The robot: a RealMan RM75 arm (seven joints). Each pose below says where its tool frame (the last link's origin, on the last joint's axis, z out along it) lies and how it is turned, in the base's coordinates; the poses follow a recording.
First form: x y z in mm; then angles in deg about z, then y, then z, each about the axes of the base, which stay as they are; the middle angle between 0 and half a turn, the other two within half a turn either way.
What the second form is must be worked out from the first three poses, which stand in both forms.
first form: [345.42 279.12 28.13 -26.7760 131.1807 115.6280]
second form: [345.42 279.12 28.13 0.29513 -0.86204 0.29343 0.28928]
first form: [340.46 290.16 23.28 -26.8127 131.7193 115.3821]
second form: [340.46 290.16 23.28 0.29278 -0.86333 0.29563 0.28555]
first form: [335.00 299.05 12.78 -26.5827 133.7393 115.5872]
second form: [335.00 299.05 12.78 0.28017 -0.86995 0.29811 0.27535]
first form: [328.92 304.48 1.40 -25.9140 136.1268 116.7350]
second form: [328.92 304.48 1.40 0.26226 -0.87876 0.29702 0.26605]
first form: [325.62 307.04 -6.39 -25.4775 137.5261 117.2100]
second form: [325.62 307.04 -6.39 0.25223 -0.88311 0.29817 0.25998]
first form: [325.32 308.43 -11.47 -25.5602 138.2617 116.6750]
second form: [325.32 308.43 -11.47 0.24943 -0.88411 0.30240 0.25433]
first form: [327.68 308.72 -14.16 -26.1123 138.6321 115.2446]
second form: [327.68 308.72 -14.16 0.25164 -0.88285 0.30954 0.24786]
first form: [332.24 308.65 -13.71 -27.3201 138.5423 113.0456]
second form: [332.24 308.65 -13.71 0.25944 -0.87988 0.31707 0.24077]
